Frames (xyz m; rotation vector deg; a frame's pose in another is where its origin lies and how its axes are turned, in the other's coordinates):
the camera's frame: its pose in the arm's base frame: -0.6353 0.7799 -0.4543 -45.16 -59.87 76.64
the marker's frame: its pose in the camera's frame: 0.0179 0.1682 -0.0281 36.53 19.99 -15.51
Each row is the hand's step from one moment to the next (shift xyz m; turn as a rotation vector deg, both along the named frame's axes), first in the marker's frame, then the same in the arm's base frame.
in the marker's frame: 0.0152 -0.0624 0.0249 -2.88 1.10 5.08
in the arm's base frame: 0.0439 -0.0070 0.0526 -4.32 -1.87 3.63
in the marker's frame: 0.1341 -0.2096 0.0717 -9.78 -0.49 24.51
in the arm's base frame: 0.1830 0.0526 0.1755 -14.70 -7.36 20.65
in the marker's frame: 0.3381 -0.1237 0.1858 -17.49 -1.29 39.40
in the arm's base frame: 0.1331 0.2821 0.2586 -23.86 -13.65 33.23
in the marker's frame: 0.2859 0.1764 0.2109 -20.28 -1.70 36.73
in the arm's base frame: -0.1390 0.3461 0.1351 -23.27 -16.59 30.77
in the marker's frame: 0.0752 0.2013 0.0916 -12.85 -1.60 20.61
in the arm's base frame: -0.1783 0.1508 -0.0049 -13.06 -10.91 17.40
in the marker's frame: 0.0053 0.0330 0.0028 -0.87 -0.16 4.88
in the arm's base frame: -0.0260 0.0173 -0.0123 -2.49 -0.49 4.26
